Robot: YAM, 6 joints.
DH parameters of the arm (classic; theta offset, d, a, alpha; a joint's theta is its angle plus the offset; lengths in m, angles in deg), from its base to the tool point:
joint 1: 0 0.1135 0.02 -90
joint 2: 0 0 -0.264 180
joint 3: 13.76 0 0.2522 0
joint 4: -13.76 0 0.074 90
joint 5: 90 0 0 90
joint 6: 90 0.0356 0 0
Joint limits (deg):
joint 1: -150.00..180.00
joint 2: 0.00..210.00
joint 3: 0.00..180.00
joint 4: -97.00..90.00
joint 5: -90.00..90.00
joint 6: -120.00..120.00
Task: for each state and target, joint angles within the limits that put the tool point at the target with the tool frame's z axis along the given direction. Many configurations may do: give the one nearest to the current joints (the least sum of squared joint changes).
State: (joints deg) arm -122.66 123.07 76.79 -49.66 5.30 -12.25
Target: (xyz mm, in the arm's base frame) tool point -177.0 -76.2 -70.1 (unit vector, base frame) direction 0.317 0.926 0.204
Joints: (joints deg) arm -149.89 170.96 69.07 -93.55 39.96 -12.25
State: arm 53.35 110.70 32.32 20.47 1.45 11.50
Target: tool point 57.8 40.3 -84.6 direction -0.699 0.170 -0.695
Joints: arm 22.50 157.41 23.46 4.06 -25.12 11.50
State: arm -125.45 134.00 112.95 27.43 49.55 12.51
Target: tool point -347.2 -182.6 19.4 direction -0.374 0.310 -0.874
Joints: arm -149.89 132.83 72.23 -18.53 27.12 12.51
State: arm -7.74 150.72 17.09 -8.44 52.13 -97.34
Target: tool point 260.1 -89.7 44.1 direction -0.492 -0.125 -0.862
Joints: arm -17.07 122.82 58.60 -52.49 15.30 -97.34
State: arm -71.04 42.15 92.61 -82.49 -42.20 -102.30
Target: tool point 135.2 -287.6 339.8 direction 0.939 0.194 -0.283
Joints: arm -70.94 92.85 88.34 -61.95 -72.01 -102.30
